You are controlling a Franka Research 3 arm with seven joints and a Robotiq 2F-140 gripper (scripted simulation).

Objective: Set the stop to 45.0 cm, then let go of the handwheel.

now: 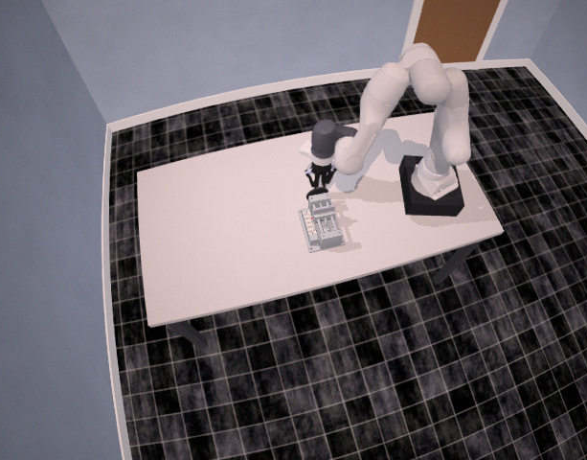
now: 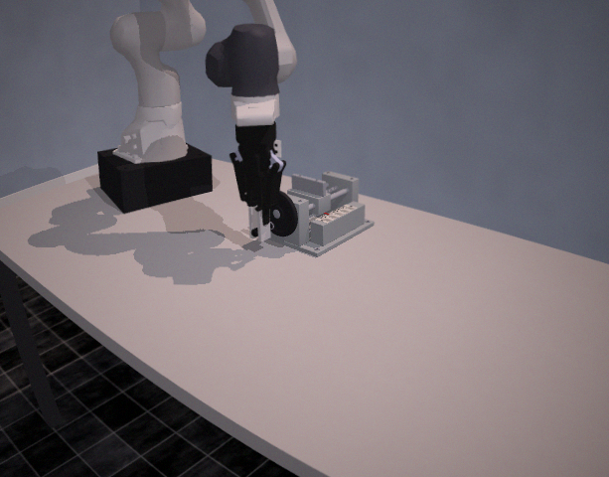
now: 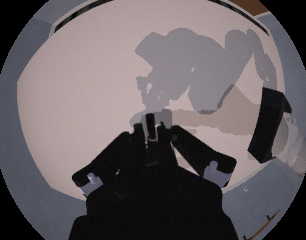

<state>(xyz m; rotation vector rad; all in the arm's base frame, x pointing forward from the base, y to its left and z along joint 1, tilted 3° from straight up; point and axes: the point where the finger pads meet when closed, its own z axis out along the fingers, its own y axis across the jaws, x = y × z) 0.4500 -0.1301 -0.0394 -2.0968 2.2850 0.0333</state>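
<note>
Right now the black handwheel is 10 mm ahead of my hand, 20 mm to the left of it and 10 mm below it. Round my hand: grey stop fixture: 40 mm ahead, 120 mm to the left, 30 mm above.
</note>
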